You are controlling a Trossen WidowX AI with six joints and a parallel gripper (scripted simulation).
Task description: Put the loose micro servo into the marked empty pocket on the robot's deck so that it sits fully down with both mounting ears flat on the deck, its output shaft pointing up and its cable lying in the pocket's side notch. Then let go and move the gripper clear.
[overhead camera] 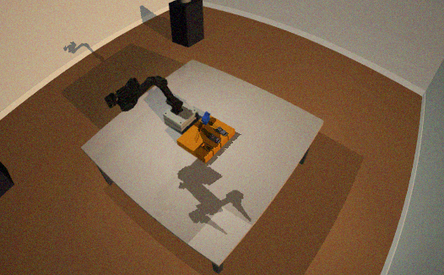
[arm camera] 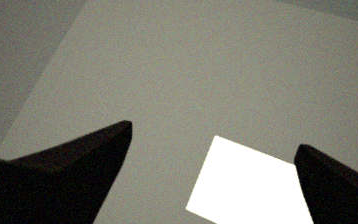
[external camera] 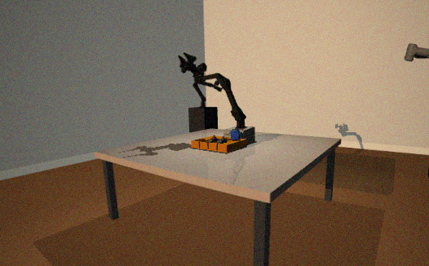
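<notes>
My gripper tip is now 5 cm short of the orange deck, 43 cm to the right of it and 66 cm above it.
</notes>
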